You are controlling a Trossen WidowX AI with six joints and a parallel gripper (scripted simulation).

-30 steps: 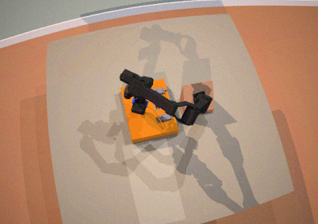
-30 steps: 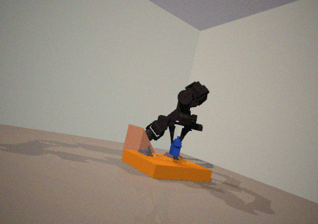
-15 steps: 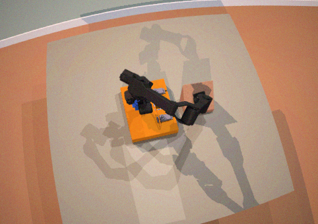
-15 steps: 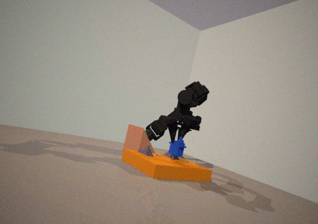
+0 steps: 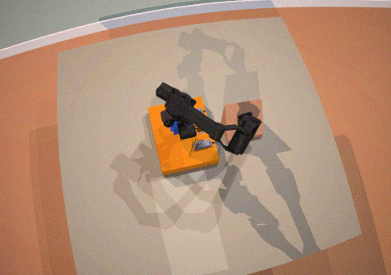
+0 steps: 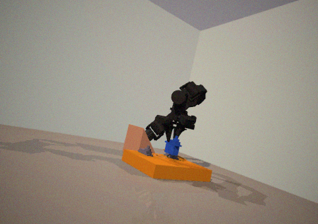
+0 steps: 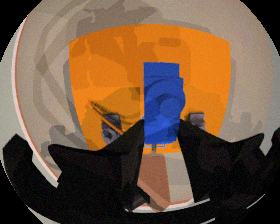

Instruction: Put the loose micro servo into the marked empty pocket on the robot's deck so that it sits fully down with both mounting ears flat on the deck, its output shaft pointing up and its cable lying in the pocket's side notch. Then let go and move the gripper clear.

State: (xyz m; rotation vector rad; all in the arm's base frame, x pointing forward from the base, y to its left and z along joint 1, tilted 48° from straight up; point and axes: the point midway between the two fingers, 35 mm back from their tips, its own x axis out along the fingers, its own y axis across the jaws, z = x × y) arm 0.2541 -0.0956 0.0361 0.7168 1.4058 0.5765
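Now: the orange deck 100 mm below my gripper tip and 40 mm ahead of it.
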